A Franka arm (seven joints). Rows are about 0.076 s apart.
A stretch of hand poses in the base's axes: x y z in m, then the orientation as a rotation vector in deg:
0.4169, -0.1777, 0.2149, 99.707, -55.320, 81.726
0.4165, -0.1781, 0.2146, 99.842, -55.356, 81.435
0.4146, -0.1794, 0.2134, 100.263, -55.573, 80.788
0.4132, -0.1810, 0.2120, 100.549, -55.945, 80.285
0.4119, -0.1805, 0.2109, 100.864, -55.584, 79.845
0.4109, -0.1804, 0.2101, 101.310, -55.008, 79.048
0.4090, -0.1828, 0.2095, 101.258, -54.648, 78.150
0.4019, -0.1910, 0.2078, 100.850, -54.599, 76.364
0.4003, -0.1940, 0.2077, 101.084, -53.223, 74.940
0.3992, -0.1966, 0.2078, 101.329, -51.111, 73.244
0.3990, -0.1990, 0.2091, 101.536, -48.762, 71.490
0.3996, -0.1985, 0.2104, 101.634, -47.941, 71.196
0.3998, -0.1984, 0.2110, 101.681, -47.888, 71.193
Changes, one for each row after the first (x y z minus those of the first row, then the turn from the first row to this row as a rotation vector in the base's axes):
-0.0004, -0.0004, -0.0003, 0.102, 0.214, -0.081
-0.0023, -0.0017, -0.0015, 0.494, 0.664, -0.237
-0.0037, -0.0033, -0.0029, 0.902, 0.926, -0.450
-0.0050, -0.0028, -0.0040, 0.870, 1.429, -0.362
-0.0060, -0.0027, -0.0048, 0.785, 2.284, -0.301
-0.0079, -0.0051, -0.0054, 0.520, 3.026, -0.661
-0.0150, -0.0133, -0.0071, 0.225, 4.187, -1.787
-0.0166, -0.0163, -0.0072, -0.483, 5.743, -1.875
-0.0177, -0.0189, -0.0071, -1.630, 7.778, -1.811
-0.0179, -0.0213, -0.0058, -2.930, 9.944, -1.683
-0.0173, -0.0208, -0.0045, -3.369, 10.484, -1.458
-0.0171, -0.0207, -0.0039, -3.370, 10.516, -1.410

